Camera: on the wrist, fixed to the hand. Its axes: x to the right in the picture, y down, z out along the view.
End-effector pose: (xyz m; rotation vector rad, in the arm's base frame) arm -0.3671 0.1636 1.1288 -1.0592 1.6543 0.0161
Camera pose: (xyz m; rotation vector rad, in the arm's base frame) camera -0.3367 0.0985 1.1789 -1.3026 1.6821 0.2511
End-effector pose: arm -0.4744 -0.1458 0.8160 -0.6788 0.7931 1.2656
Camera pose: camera -0.3969 -0.1831 0.7994 -0.9308 0.6069 1.3757
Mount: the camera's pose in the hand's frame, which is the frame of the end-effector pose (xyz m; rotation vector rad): 0.0017 -0.0827 -0.0288 -0.2987 0.0091 -0.0219
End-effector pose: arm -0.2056 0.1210 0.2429 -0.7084 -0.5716 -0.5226
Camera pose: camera -0.2466 0.0463 0.2632 -0.9832 -0.4979 -0.6388
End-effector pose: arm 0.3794 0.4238 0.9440 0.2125 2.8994 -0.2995
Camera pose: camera 0.3583 0.3501 0.9864 0.1317 2.9086 0.1324
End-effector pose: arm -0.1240 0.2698 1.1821 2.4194 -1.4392 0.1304
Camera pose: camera -0.0489 0.3139 1.1909 2.1874 -1.3224 -0.0741
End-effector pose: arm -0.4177 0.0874 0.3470 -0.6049 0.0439 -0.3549
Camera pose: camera -0.4462 0.0078 0.3700 -0.8998 0.1003 -0.3754
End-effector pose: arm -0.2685 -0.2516 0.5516 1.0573 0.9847 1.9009
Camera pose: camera -0.2759 -0.2218 0.4696 0.8597 0.6861 1.9618
